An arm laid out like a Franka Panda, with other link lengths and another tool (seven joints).
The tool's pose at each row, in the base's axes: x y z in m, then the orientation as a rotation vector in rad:
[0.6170 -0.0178 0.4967 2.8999 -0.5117 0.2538]
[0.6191 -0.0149 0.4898 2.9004 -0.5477 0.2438]
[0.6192 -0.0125 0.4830 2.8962 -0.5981 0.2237]
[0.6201 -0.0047 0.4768 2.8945 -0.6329 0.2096]
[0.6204 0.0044 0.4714 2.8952 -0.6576 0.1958]
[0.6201 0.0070 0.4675 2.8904 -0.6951 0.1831]
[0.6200 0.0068 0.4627 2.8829 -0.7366 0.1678]
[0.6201 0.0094 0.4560 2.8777 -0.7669 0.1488]
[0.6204 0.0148 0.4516 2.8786 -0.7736 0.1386]
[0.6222 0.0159 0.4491 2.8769 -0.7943 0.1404]
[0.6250 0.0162 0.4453 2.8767 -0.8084 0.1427]
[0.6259 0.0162 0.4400 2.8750 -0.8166 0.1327]
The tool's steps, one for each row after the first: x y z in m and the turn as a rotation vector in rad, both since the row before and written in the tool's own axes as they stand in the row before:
[-0.0004 -0.0045 0.0064 0.0024 -0.0098 0.0235]
[-0.0020 -0.0032 0.0061 -0.0018 -0.0167 0.0326]
[-0.0033 -0.0083 0.0046 0.0004 -0.0120 0.0224]
[-0.0043 -0.0090 0.0035 0.0016 -0.0114 0.0155]
[-0.0020 -0.0027 0.0033 -0.0010 -0.0108 0.0245]
[-0.0008 -0.0004 0.0047 -0.0028 -0.0123 0.0273]
[-0.0021 -0.0032 0.0061 -0.0031 -0.0141 0.0195]
[-0.0030 -0.0053 0.0034 0.0000 -0.0075 0.0037]
[0.0007 -0.0022 0.0024 0.0031 -0.0008 0.0138]
[0.0017 -0.0022 0.0038 0.0033 -0.0002 0.0093]
[0.0001 -0.0011 0.0053 -0.0020 -0.0068 0.0051]

